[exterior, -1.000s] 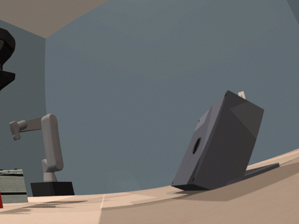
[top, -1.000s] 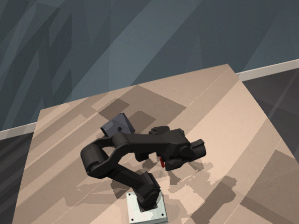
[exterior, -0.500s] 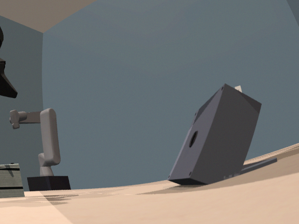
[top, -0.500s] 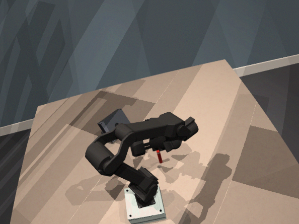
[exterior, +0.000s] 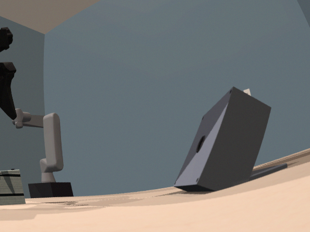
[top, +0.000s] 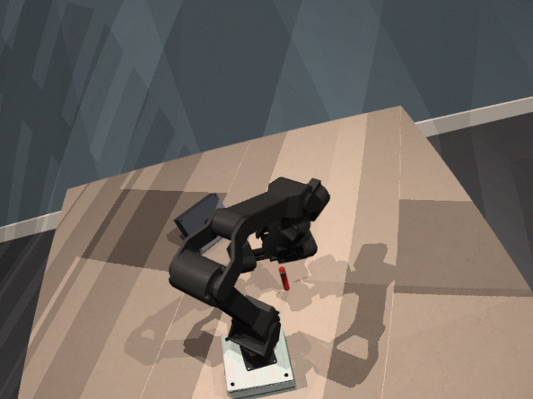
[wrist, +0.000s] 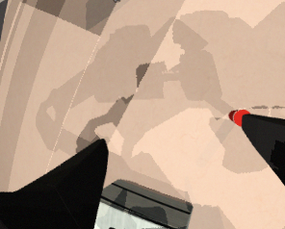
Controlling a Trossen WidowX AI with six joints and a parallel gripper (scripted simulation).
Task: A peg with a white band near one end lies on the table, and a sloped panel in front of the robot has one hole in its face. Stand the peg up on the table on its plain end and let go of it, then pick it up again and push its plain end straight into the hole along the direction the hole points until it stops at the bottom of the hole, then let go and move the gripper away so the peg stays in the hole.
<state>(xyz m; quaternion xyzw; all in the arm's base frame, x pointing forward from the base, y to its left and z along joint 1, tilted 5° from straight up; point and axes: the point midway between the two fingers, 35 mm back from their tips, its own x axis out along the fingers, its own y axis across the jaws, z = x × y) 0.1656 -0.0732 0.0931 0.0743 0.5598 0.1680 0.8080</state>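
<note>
My gripper tip is now 70 mm above the red peg, 40 mm to the left of it and 10 mm short of it. From my gripper tip the other things lie so: sloped panel: 280 mm ahead, 100 mm to the left, 80 mm below.
</note>
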